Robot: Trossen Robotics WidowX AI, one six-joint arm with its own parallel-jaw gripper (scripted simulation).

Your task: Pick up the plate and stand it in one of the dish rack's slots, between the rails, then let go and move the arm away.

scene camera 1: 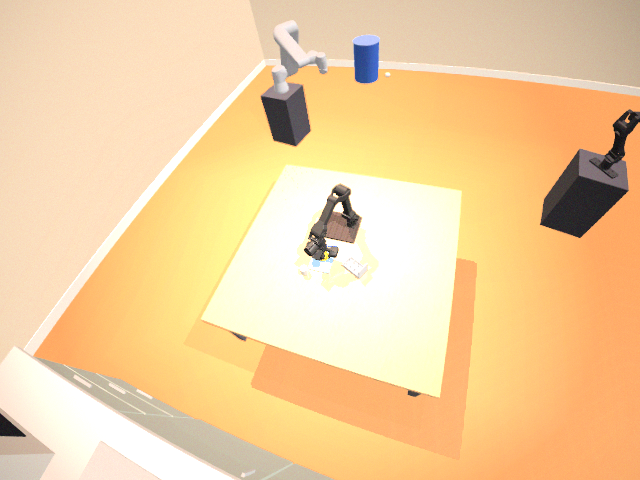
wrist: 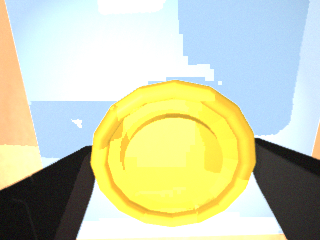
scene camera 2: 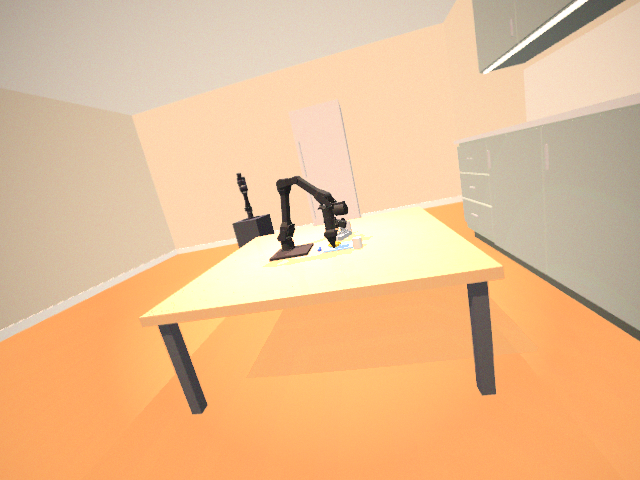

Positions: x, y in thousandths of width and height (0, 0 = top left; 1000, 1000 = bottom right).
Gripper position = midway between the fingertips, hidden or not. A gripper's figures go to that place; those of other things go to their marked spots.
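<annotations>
My gripper (wrist: 539, 627), 0.12 m from the lens. Light blue mat (wrist: 236, 281), 0.11 m from the lens. Yellow plate (wrist: 536, 640), 0.10 m from the lens.
</annotations>
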